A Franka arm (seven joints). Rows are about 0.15 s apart.
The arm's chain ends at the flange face. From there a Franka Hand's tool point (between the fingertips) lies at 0.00 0.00 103.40 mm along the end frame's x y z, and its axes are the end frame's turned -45 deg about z.
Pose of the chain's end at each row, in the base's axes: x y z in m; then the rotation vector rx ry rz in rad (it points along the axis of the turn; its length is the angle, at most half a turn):
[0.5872 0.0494 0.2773 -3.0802 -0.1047 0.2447]
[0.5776 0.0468 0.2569 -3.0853 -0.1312 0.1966]
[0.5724 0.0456 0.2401 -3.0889 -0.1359 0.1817]
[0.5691 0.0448 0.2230 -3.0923 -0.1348 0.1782]
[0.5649 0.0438 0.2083 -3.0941 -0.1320 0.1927]
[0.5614 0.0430 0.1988 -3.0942 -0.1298 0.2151]
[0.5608 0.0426 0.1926 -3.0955 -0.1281 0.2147]
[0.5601 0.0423 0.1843 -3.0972 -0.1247 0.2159]
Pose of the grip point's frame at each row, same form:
[0.5707 0.0540 0.1753 -2.7572 -1.2534 0.1931]
[0.5643 0.0511 0.1544 -2.7616 -1.2840 0.1515]
[0.5601 0.0496 0.1375 -2.7661 -1.2910 0.1398]
[0.5571 0.0485 0.1204 -2.7701 -1.2915 0.1384]
[0.5519 0.0472 0.1058 -2.7696 -1.2881 0.1529]
[0.5470 0.0462 0.0965 -2.7657 -1.2839 0.1739]
[0.5464 0.0457 0.0903 -2.7675 -1.2829 0.1742]
[0.5456 0.0453 0.0820 -2.7700 -1.2803 0.1762]

